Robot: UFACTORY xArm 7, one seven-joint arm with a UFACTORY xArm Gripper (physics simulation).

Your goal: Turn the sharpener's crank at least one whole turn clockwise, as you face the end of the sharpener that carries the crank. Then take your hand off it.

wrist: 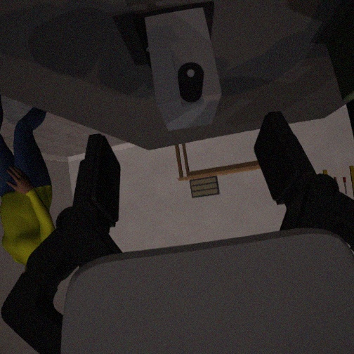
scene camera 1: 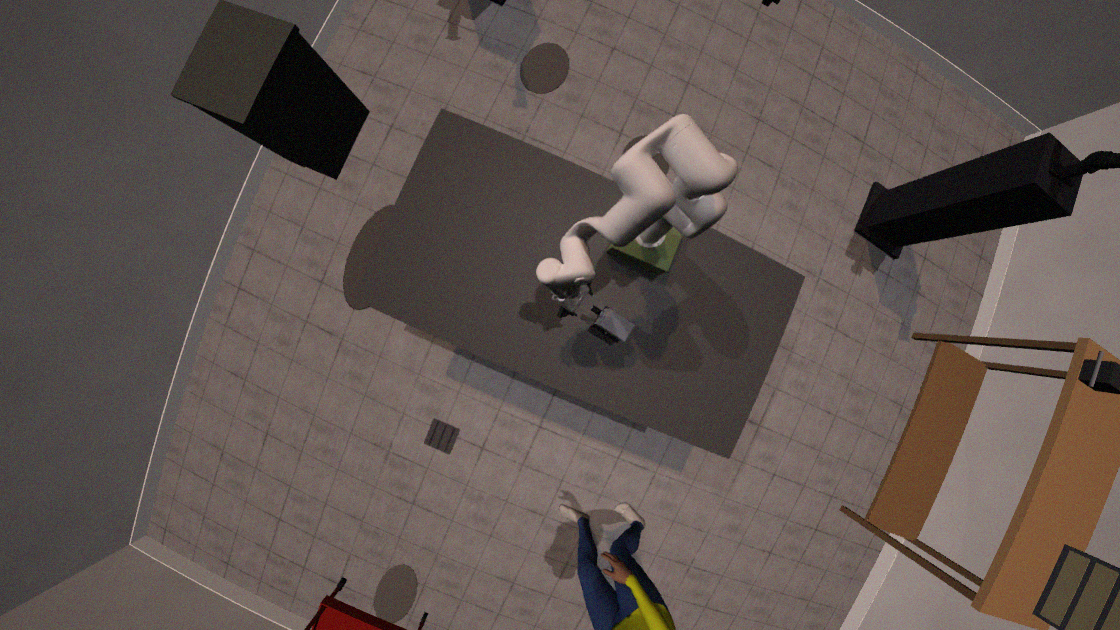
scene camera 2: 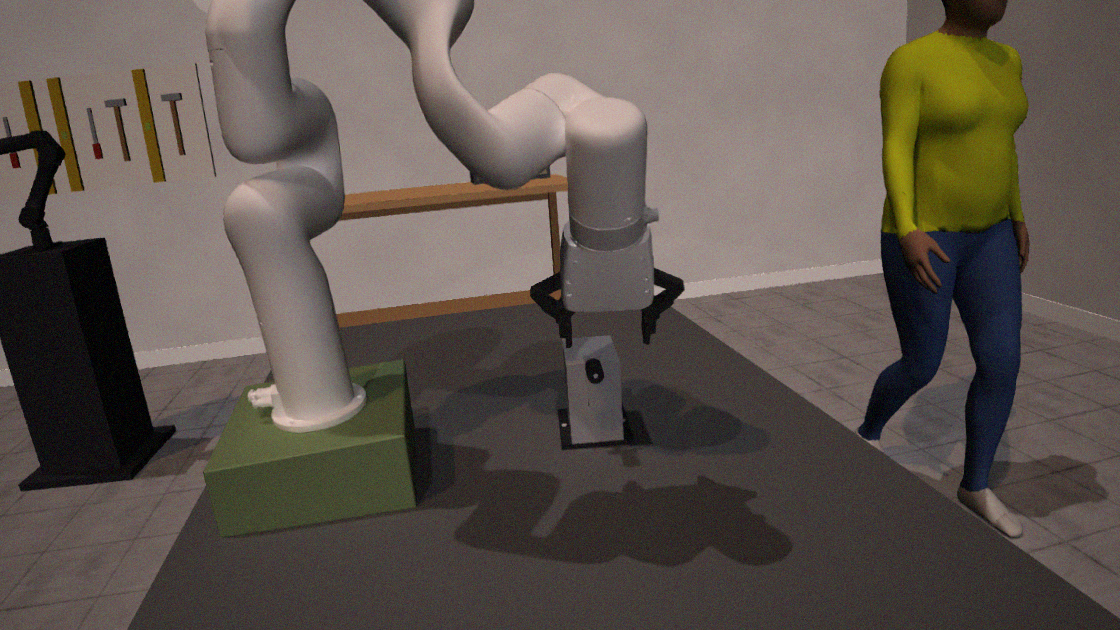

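Pixels of known places: gripper, fingertip midpoint: (scene camera 1: 581, 303) (scene camera 2: 607, 337); arm's base, link origin: (scene camera 1: 649, 232) (scene camera 2: 320, 408).
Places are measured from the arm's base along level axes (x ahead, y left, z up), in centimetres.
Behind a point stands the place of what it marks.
Note:
The sharpener (scene camera 1: 615, 324) @[x 38.0, y 4.3, z 2.3 cm] (scene camera 2: 596, 411) @[x 37.4, y -0.7, z -4.9 cm] (wrist: 185, 47) is a pale grey upright box on a dark base plate. Its black crank (scene camera 1: 596, 311) @[x 37.1, y -4.6, z 3.9 cm] (scene camera 2: 594, 371) @[x 36.5, y -6.5, z 3.4 cm] (wrist: 191, 85) is on the end that faces my gripper. The crank's pale-dotted handle end points down toward the base plate, which puts it uppermost in the wrist view. My gripper (scene camera 1: 576, 300) @[x 37.4, y -11.4, z 9.5 cm] (scene camera 2: 606, 341) @[x 37.4, y -11.4, z 9.5 cm] (wrist: 185, 139) is open and empty, off the crank end, with its fingertips higher than the crank and spread wide. No finger touches the crank. The far side of the sharpener is hidden.
The sharpener stands on a dark grey table top (scene camera 1: 469, 227) @[x 29.9, y -66.0, z -10.5 cm] (scene camera 2: 501, 595) @[x 21.8, y -29.6, z -10.4 cm]. The arm's green base block (scene camera 1: 661, 254) @[x 5.4, y 8.0, z 0.8 cm] (scene camera 2: 313, 493) @[x 0.2, y -11.5, z -6.3 cm] is beside it. A person in a yellow top (scene camera 1: 646, 611) (scene camera 2: 951, 133) (wrist: 22, 220) is near the table's edge. A black pedestal (scene camera 1: 967, 195) (scene camera 2: 74, 360) stands beyond the base block.

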